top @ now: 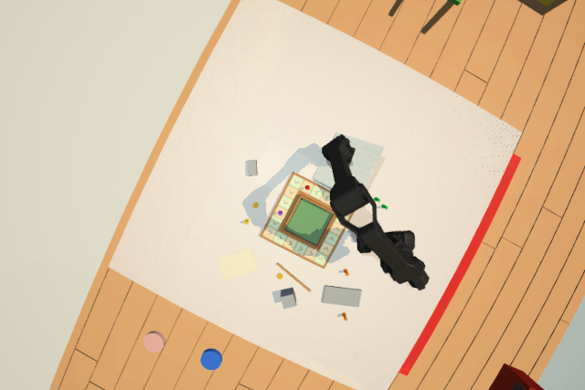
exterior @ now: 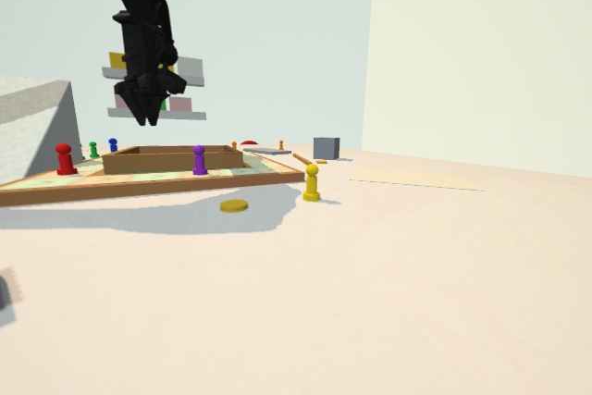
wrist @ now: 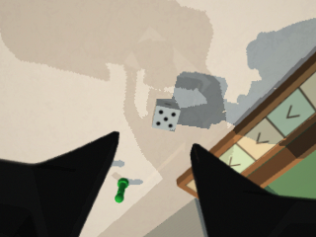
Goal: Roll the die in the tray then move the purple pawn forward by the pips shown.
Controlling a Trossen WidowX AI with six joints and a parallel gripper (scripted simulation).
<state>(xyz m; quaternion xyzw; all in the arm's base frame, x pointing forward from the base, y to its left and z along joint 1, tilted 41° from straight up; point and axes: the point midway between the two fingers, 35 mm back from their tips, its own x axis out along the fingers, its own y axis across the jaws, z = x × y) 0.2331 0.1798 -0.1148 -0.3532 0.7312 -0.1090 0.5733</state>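
Now: gripper tip 10 mm short of the white die, 10 mm to the left of it and 60 mm above it. The rest, counted from my gripper tip: green tray (50 mm ahead, 240 mm to the right, 60 mm below); blue pawn (50 mm behind, 120 mm to the right, 40 mm below); grey slab (290 mm ahead, 70 mm below).
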